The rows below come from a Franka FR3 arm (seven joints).
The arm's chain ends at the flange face. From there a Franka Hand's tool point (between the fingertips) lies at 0.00 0.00 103.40 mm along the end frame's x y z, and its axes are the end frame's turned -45 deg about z.
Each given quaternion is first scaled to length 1.
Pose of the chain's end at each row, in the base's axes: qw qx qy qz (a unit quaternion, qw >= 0); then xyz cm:
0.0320, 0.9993, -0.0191, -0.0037, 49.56, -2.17, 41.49
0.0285, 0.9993, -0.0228, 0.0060, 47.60, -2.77, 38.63
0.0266, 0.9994, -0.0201, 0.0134, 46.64, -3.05, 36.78
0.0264, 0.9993, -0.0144, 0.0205, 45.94, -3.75, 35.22
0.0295, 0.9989, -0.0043, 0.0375, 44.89, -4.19, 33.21
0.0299, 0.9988, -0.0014, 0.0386, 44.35, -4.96, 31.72
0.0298, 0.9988, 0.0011, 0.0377, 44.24, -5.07, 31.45
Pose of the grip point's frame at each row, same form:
0.0281, 0.9305, 0.3648, -0.0157, 49.47, -2.83, 31.17
0.0286, 0.9320, 0.3614, -0.0054, 47.71, -3.36, 28.31
0.0297, 0.9310, 0.3639, 0.0022, 46.91, -3.61, 26.46
0.0322, 0.9288, 0.3691, 0.0088, 46.36, -4.30, 24.90
0.0416, 0.9245, 0.3783, 0.0234, 45.66, -4.80, 22.92
0.0424, 0.9233, 0.3809, 0.0242, 45.15, -5.58, 21.43
0.0420, 0.9224, 0.3833, 0.0234, 45.02, -5.68, 21.16

